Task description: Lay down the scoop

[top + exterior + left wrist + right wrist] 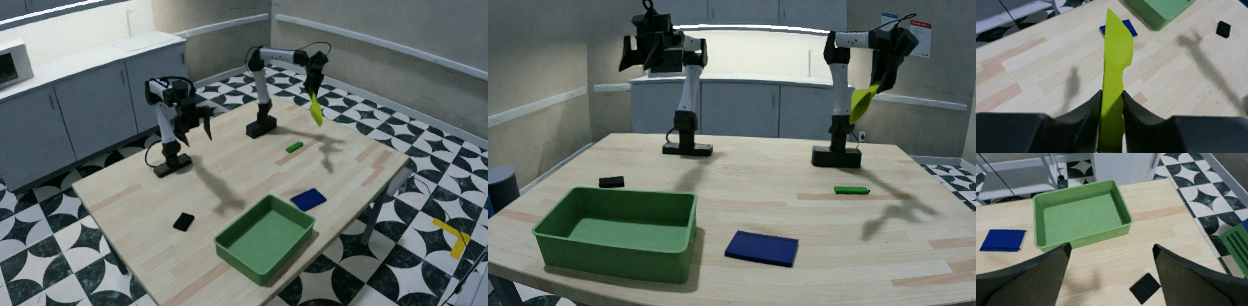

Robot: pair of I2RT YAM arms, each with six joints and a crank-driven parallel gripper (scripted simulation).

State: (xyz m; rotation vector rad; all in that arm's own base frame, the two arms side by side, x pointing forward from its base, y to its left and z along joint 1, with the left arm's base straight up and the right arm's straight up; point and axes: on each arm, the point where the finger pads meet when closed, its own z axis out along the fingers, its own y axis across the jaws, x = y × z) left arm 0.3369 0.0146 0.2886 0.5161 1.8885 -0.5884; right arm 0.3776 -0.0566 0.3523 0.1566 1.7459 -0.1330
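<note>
The yellow-green scoop lies 4 cm ahead of my left hand, 4 cm to the right of it and 2 cm below it. Also, from my left hand: green litter pan: 33 cm ahead, 57 cm to the right, 30 cm below.
</note>
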